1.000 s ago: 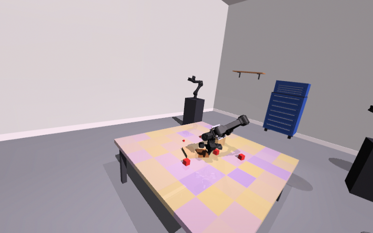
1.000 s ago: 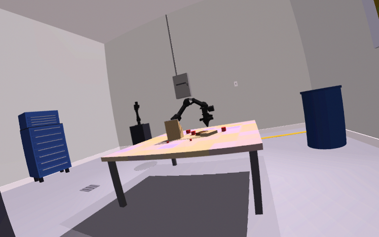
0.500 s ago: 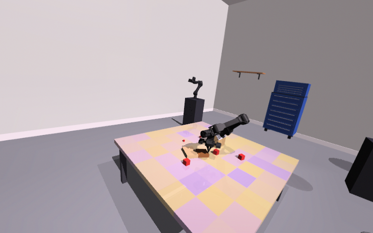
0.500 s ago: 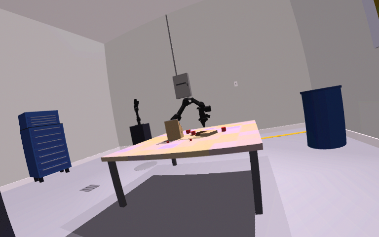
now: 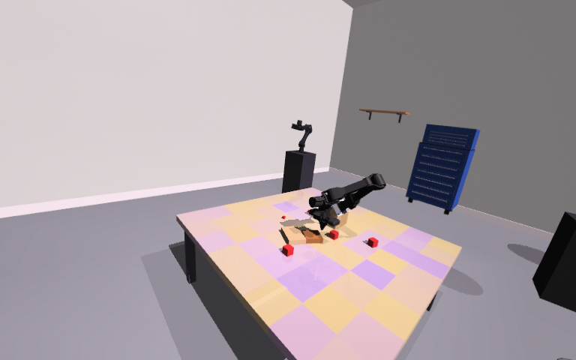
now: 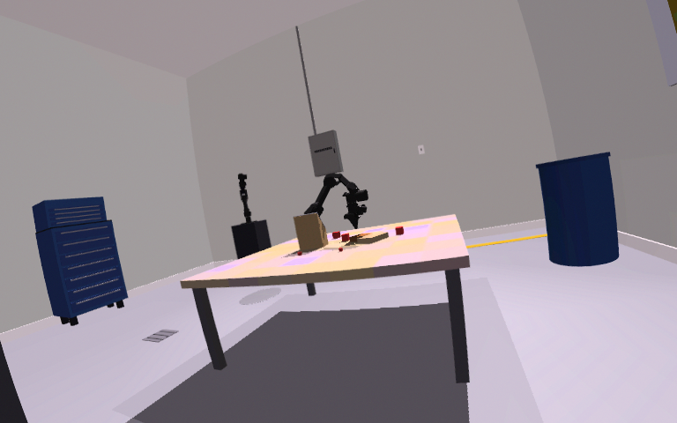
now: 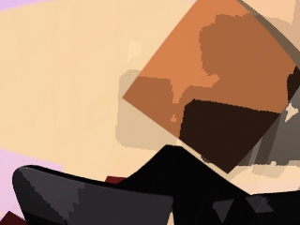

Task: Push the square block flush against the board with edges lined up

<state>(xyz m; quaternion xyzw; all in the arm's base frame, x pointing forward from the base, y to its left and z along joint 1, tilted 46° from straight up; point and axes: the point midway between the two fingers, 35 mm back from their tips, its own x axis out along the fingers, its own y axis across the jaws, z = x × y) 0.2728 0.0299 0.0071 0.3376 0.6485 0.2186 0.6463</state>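
Right now my gripper tip is 50 mm above the orange square block, 40 mm to the left of it and 30 mm short of it. Also, from my gripper tip: light tan board 120 mm to the right, 110 mm ahead, 50 mm below.
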